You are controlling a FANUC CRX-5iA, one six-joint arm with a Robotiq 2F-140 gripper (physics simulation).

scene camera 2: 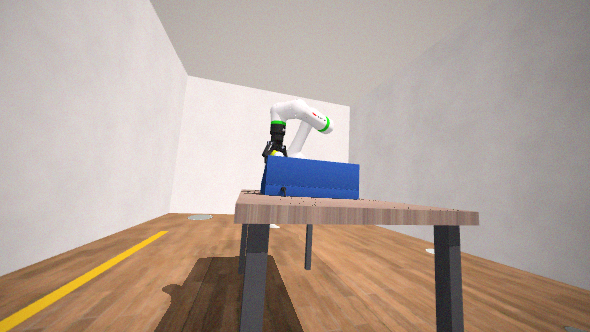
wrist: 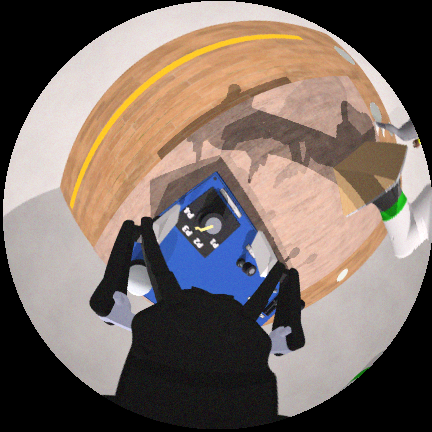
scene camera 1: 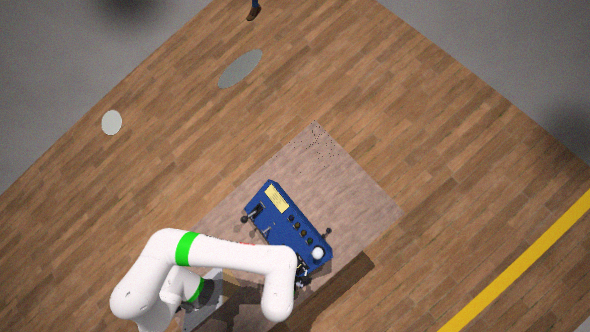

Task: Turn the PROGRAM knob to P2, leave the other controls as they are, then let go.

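The PROGRAM knob (wrist: 213,225) is a round grey-topped knob on a black plate marked P1 to P4, at one end of the blue control box (scene camera 1: 287,232) (scene camera 2: 312,177) (wrist: 200,275). Its yellow pointer (wrist: 202,229) points roughly at the P3 label (wrist: 186,230); the P2 label (wrist: 198,243) is beside that. My gripper (wrist: 217,226) (scene camera 2: 275,153) is open and empty, its pale pads on either side of the knob in the wrist view, apart from it. The height of the pads over the panel is hard to tell. The arm partly hides the knob's end of the box in scene camera 1.
A white dome (scene camera 1: 317,253) (wrist: 139,280) stands near the knob. A black-ball lever (scene camera 1: 244,219), another black ball (scene camera 1: 328,230), a row of small buttons and a yellow label (scene camera 1: 276,198) are on the box. The box stands on a table (scene camera 1: 360,200) (scene camera 2: 350,213). A person's foot (scene camera 1: 254,12) shows far off.
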